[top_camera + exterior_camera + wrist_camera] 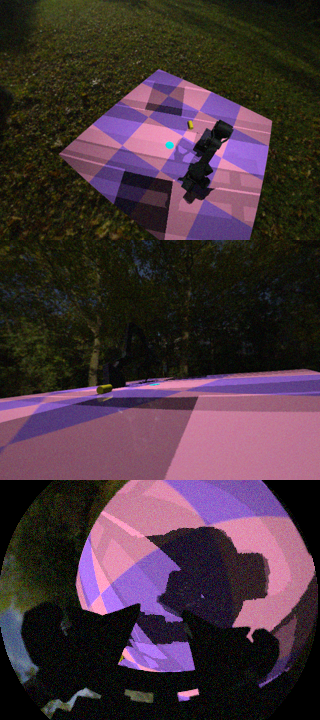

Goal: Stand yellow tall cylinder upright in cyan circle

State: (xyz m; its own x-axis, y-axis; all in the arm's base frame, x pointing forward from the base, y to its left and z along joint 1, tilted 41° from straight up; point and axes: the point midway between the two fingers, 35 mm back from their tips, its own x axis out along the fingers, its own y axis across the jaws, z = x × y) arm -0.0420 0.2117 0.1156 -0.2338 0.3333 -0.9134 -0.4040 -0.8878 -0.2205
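Right now the cyan circle is 28 cm ahead of my gripper tip, 8 cm to the right of it and 2 cm below it. From my gripper tip the other things lie so: cylinder 25 cm ahead, 33 cm to the right.
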